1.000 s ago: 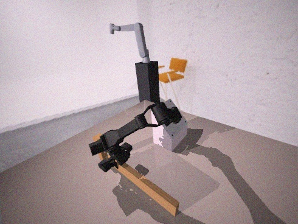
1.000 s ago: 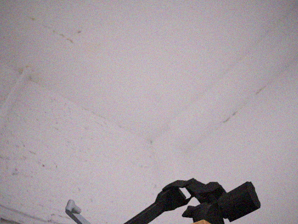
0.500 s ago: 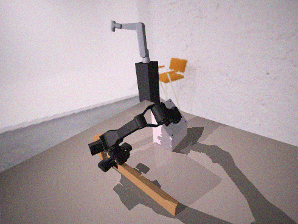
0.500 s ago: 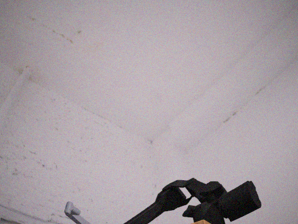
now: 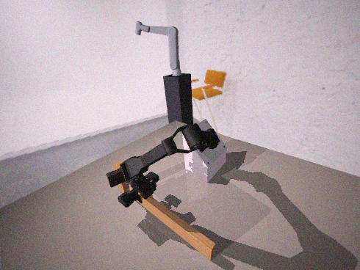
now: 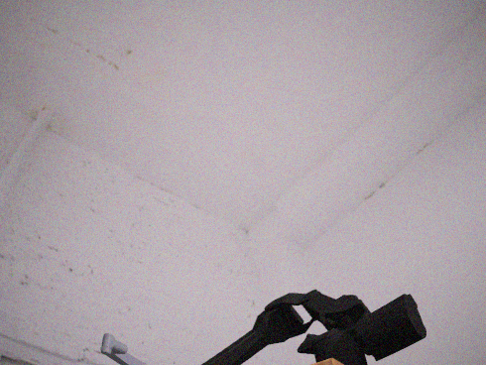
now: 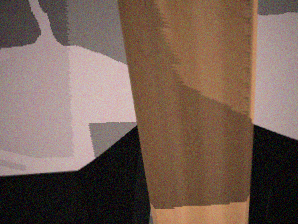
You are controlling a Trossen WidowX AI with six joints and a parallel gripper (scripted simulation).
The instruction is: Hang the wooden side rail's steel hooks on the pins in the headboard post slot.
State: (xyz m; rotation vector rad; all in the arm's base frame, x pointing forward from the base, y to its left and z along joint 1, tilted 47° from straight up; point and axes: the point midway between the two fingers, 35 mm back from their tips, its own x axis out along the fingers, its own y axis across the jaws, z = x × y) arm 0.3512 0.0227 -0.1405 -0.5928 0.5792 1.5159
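Now: gripper tip 150 mm to the left of the headboard post and 40 mm below it.
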